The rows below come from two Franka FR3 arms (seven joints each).
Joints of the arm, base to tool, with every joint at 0 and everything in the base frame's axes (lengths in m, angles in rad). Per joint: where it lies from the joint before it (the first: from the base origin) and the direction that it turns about. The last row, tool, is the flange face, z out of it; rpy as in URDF.
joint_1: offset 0 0 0.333 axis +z
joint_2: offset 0 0 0 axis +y
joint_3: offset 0 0 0.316 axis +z
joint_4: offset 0.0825 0 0 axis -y
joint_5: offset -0.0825 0 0.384 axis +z
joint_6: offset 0 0 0 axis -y
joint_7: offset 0.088 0 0 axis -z
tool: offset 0 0 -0.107 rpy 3.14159 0 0
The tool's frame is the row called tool.
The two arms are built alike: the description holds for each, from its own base.
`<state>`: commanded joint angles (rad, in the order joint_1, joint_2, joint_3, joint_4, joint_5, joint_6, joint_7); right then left.
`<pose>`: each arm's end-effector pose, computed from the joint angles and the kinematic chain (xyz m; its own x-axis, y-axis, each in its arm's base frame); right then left.
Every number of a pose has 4 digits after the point.
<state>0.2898 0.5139 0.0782 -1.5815 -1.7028 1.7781 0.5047 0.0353 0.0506 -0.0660 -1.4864 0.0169 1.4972 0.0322</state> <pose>0.6867 0.1624 0.4000 0.8229 0.5676 -0.0241 0.0360 -0.0098 0.9993 0.5628 -0.0143 0.6295 0.9973 -0.0616 -0.0401 -0.0622 -0.9980 -0.0123</pose>
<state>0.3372 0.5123 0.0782 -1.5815 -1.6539 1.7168 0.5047 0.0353 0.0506 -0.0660 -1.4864 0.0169 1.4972 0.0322</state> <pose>0.6748 0.1858 0.4004 0.8396 0.5429 -0.0166 0.0351 -0.0238 0.9991 0.5628 -0.0143 0.6295 0.9973 -0.0616 -0.0401 -0.0622 -0.9980 -0.0123</pose>
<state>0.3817 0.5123 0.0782 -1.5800 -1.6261 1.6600 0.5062 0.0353 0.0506 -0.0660 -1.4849 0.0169 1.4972 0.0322</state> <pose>0.6634 0.2079 0.4016 0.8497 0.5271 -0.0126 0.0290 -0.0227 0.9993 0.5629 -0.0143 0.6302 0.9974 -0.0616 -0.0386 -0.0622 -0.9980 -0.0123</pose>
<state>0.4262 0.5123 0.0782 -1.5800 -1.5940 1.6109 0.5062 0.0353 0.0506 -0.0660 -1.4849 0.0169 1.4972 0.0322</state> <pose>0.6506 0.2302 0.4012 0.8570 0.5152 -0.0127 0.0305 -0.0261 0.9992 0.5629 -0.0143 0.6302 0.9974 -0.0616 -0.0386 -0.0622 -0.9980 -0.0123</pose>
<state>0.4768 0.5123 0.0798 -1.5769 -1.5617 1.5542 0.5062 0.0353 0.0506 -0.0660 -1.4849 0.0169 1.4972 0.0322</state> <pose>0.6350 0.2560 0.4024 0.8638 0.5037 -0.0116 0.0296 -0.0276 0.9992 0.5629 -0.0143 0.6302 0.9974 -0.0616 -0.0386 -0.0622 -0.9980 -0.0123</pose>
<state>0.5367 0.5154 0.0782 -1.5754 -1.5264 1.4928 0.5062 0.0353 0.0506 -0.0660 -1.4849 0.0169 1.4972 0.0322</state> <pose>0.6156 0.2843 0.4007 0.8698 0.4930 -0.0177 0.0342 -0.0245 0.9991 0.5629 -0.0143 0.6302 0.9974 -0.0616 -0.0386 -0.0622 -0.9980 -0.0123</pose>
